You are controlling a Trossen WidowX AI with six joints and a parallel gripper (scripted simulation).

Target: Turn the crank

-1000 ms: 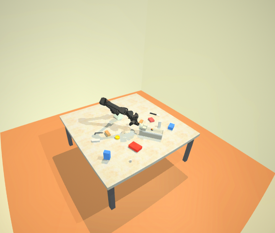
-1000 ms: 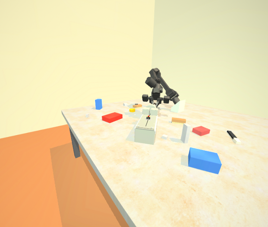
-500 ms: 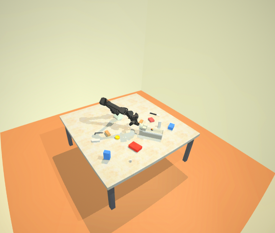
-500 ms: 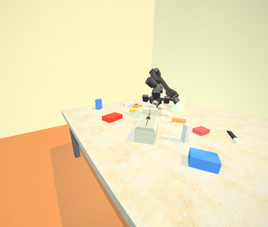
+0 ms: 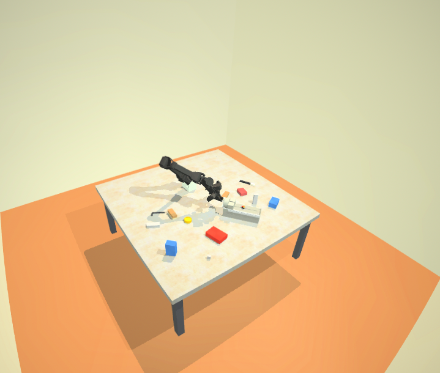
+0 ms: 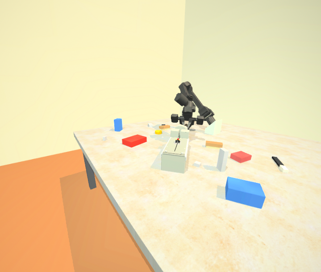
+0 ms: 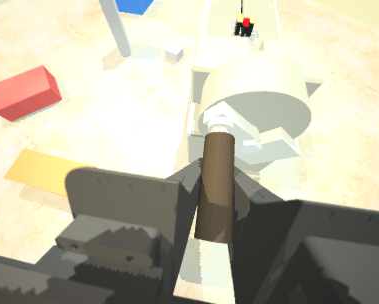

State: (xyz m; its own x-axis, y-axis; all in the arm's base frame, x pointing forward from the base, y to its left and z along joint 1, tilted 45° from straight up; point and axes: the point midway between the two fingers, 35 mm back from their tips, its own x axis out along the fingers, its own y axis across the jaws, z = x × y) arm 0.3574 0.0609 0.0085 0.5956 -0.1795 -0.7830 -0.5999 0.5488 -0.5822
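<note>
The crank is 1 cm to the right of my gripper tip and 2 cm above it. From my gripper tip the other things lie so: brown crank handle 1 cm behind, 1 cm to the right, 3 cm above; red pointer 14 cm ahead, 8 cm to the left; yellow disc 2 cm behind, 27 cm to the right, 7 cm below.
</note>
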